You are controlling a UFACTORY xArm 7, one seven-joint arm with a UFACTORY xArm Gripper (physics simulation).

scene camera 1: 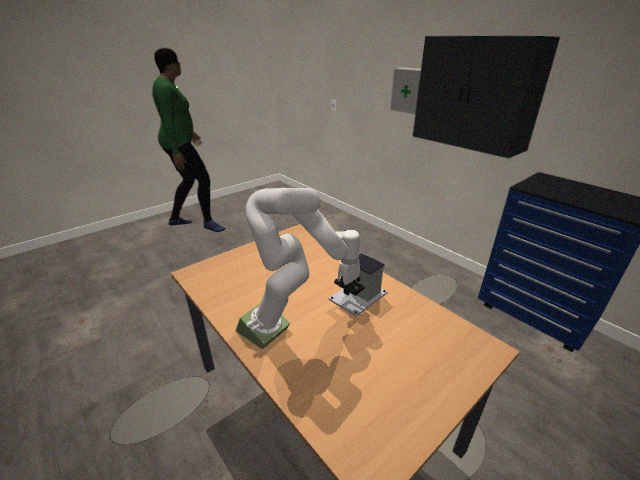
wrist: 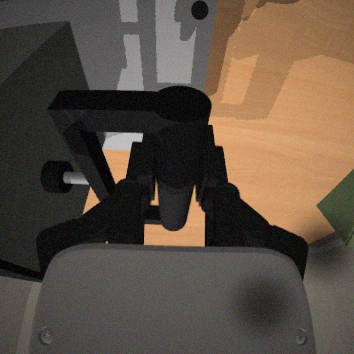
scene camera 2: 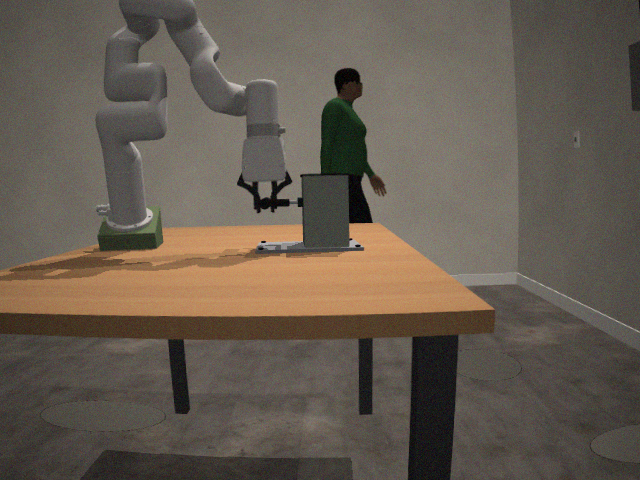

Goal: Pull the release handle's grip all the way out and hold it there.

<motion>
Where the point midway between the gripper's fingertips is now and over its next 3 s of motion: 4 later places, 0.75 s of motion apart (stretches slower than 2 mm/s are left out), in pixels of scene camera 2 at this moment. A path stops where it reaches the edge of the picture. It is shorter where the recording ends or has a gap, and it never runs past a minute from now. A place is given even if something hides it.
My gripper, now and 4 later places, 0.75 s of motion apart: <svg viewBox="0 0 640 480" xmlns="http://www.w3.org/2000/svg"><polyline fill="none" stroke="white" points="265,212 252,211 244,208 246,208 243,206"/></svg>
</motion>
